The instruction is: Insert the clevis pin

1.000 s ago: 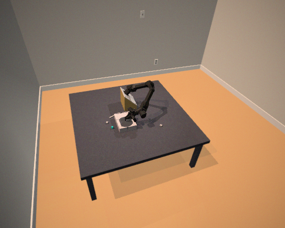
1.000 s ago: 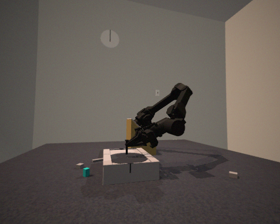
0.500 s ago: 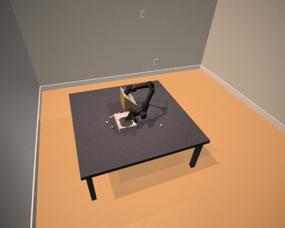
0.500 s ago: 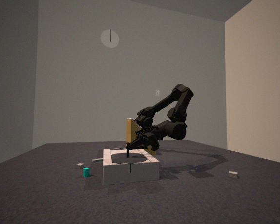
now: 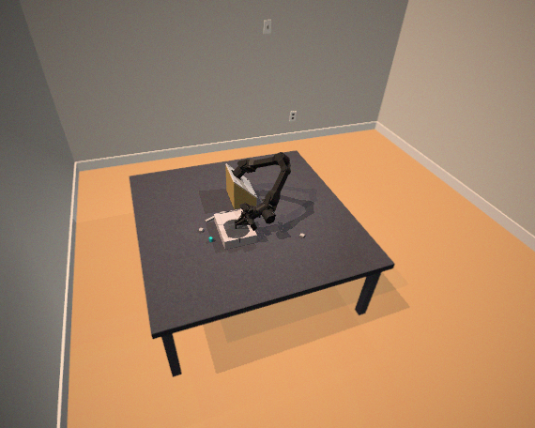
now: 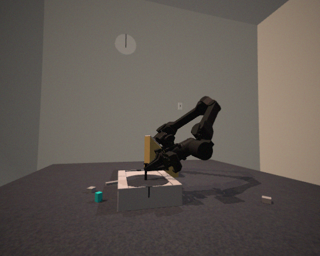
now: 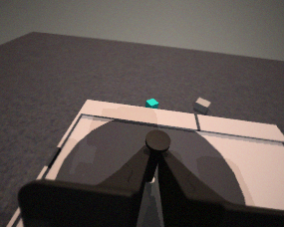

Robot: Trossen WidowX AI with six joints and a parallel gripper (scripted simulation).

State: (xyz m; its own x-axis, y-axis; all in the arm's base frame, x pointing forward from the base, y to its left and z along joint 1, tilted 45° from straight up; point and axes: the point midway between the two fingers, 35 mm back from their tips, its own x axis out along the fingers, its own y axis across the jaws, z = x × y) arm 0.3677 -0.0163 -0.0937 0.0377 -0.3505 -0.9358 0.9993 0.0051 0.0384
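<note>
The clevis pin lies 1 cm below my gripper tip. From my gripper tip the other things lie so: teal cube: 14 cm to the right, 8 cm below; grey disc: 3 cm below; rimmed tray: 5 cm below, 3 cm behind, 1 cm to the left.
</note>
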